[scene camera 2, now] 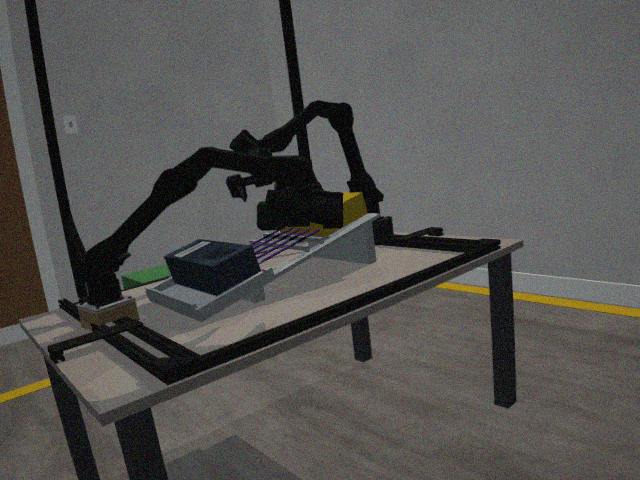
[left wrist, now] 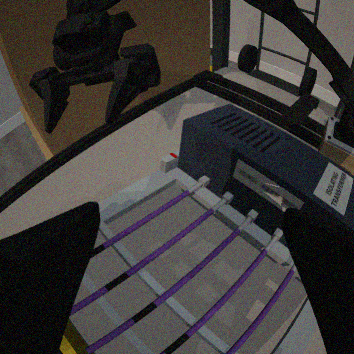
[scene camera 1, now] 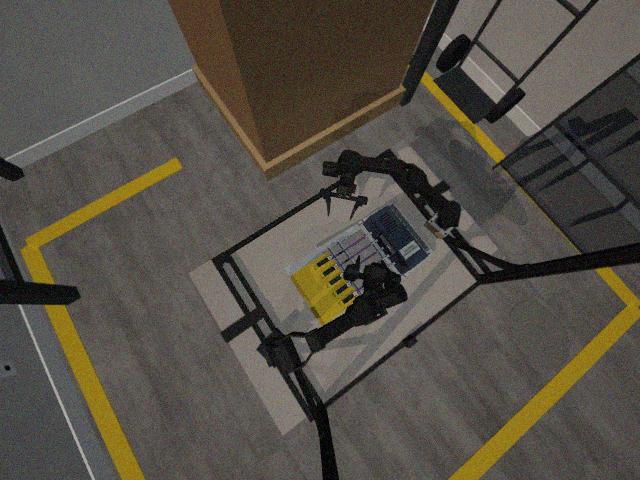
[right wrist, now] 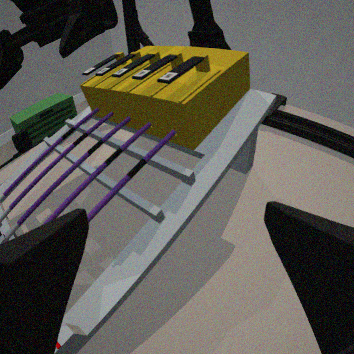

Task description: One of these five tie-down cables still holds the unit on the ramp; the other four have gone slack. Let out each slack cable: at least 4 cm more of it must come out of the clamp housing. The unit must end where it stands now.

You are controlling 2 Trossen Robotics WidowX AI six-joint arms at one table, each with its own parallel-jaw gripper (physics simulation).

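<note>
The navy unit (scene camera 1: 395, 235) (scene camera 2: 211, 263) (left wrist: 200, 145) sits at the ramp's lower end. Five purple cables (left wrist: 192, 271) (right wrist: 115, 192) with black bands run from it to the yellow clamp housing (scene camera 1: 312, 289) (scene camera 2: 354, 206) (right wrist: 215, 75) at the upper end of the ramp (scene camera 2: 361, 240) (right wrist: 235, 135). Black levers (right wrist: 185, 70) with white ends lie on the housing. I cannot tell which cable is taut. My left gripper (left wrist: 195, 216) is open above the cables, fingers empty. My right gripper (scene camera 1: 340, 215) (left wrist: 74, 127) (right wrist: 177, 216) is open and empty, off the ramp's side.
A green block (scene camera 2: 147, 276) (right wrist: 45, 117) lies beside the ramp. Red marks (left wrist: 173, 155) (right wrist: 58, 345) show by the ramp's lower end. Black rails (scene camera 2: 320, 301) edge the table. A large brown box (scene camera 1: 330, 77) stands beyond it. My arms reach across each other in scene camera 2.
</note>
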